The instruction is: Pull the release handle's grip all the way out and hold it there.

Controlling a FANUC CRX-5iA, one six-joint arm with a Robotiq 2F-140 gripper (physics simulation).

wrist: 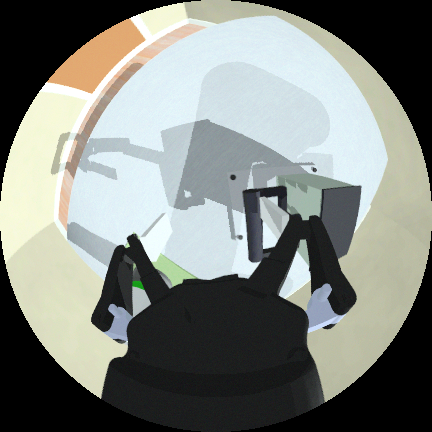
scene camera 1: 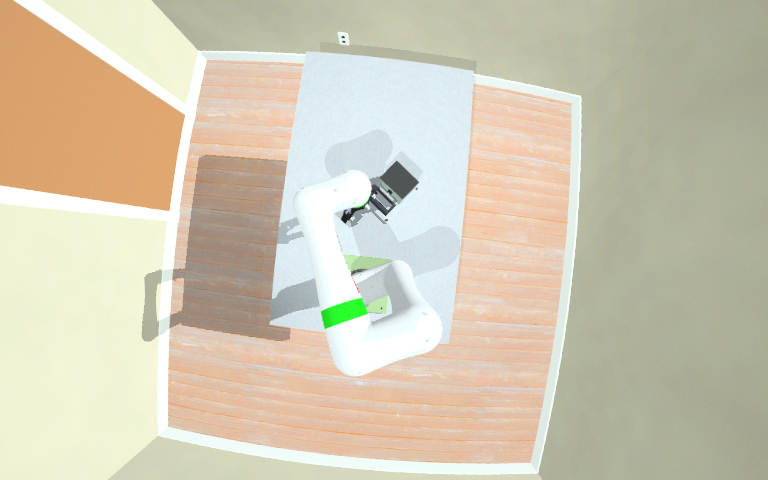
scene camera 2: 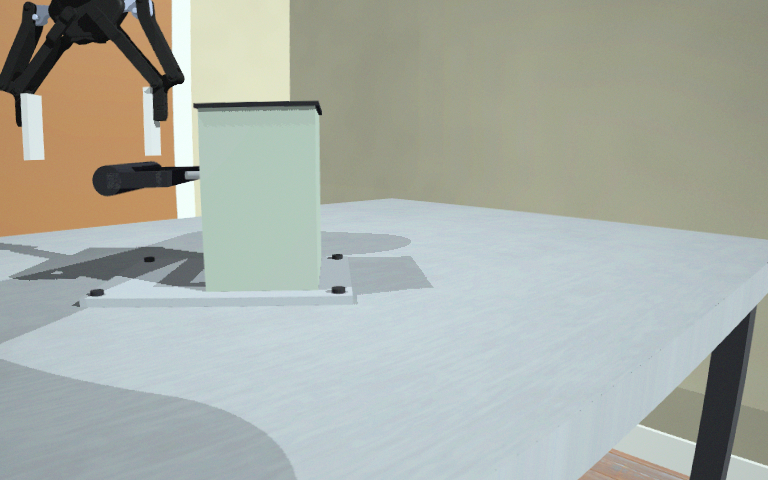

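Observation:
The release handle's black grip point(scene camera 1: 388, 211) point(scene camera 2: 127, 177) point(wrist: 254, 225) is a round bar on a dark frame. It stands out sideways from a pale green housing point(scene camera 2: 260, 198) point(wrist: 300, 195) with a dark lid point(scene camera 1: 399, 179). A short light rod point(scene camera 2: 192, 175) shows between frame and housing. My gripper point(scene camera 2: 92, 141) point(wrist: 213, 214) is open and empty, pointing down. In scene camera 2 its pads end a little above the grip's height. In the wrist view the right pad overlaps the handle's opening, and the left pad is well out to the left. In scene camera 1 the wrist hides part of the gripper.
The housing stands on a light base plate point(scene camera 2: 226, 301) with black bolts, on the pale table point(scene camera 1: 390, 107) point(scene camera 2: 509, 350). The white arm point(scene camera 1: 331, 249) reaches over the table from its green mounting plate point(scene camera 1: 376, 306) point(wrist: 175, 268). Arm shadows fall around the housing.

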